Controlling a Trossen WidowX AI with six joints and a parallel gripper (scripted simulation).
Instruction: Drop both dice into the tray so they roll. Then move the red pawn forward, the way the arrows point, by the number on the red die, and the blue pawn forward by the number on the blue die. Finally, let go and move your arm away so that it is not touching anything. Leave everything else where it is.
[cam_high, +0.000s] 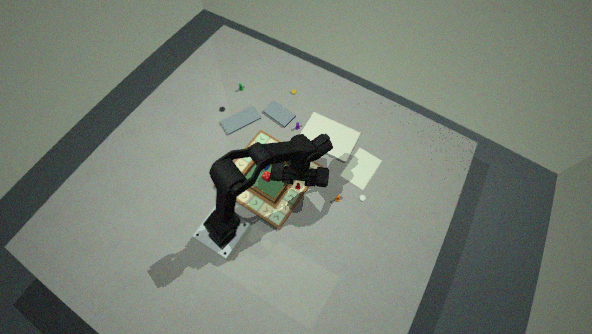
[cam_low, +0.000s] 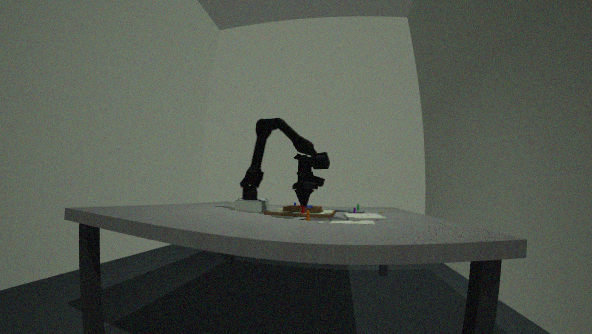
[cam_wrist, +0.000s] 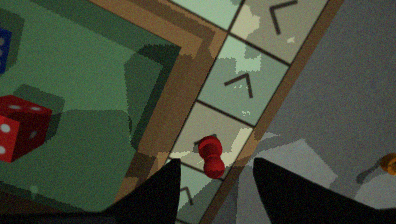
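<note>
The red pawn lies 10 mm below my gripper tip. From my gripper tip the other things lie so: green tray (40 mm behind, 110 mm to the left, 30 mm below); then blue pawn (120 mm behind, 210 mm to the left, 10 mm below); then orange pawn (60 mm ahead, 130 mm to the right, 20 mm below).
</note>
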